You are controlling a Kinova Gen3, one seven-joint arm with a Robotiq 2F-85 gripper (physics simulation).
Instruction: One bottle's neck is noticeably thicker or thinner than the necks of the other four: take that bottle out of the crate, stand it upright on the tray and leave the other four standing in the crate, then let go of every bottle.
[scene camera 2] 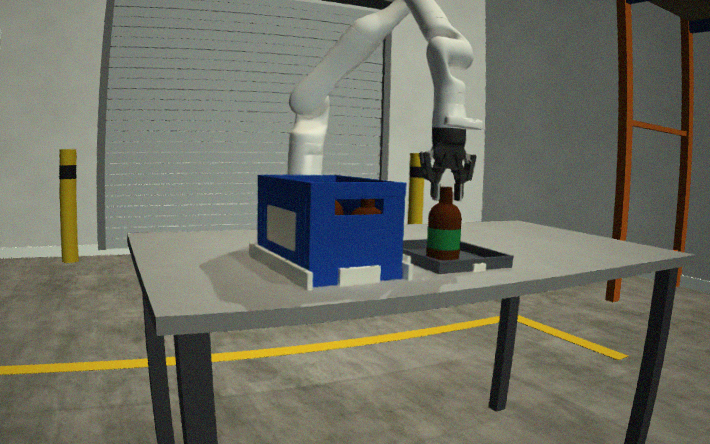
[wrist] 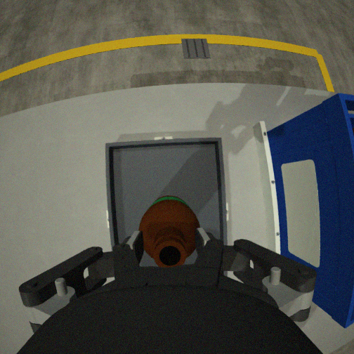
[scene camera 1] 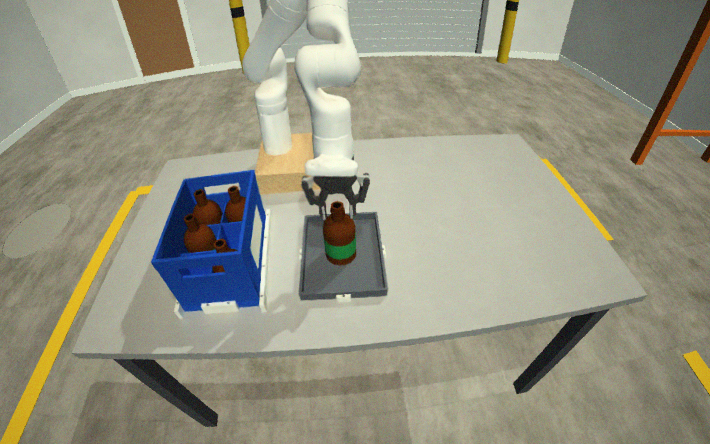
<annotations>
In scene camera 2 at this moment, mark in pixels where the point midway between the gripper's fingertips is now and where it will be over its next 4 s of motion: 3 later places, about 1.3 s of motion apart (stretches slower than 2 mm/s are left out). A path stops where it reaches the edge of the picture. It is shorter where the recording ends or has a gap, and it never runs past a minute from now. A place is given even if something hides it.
My gripper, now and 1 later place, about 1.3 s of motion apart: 446, 200; 444, 165
</annotations>
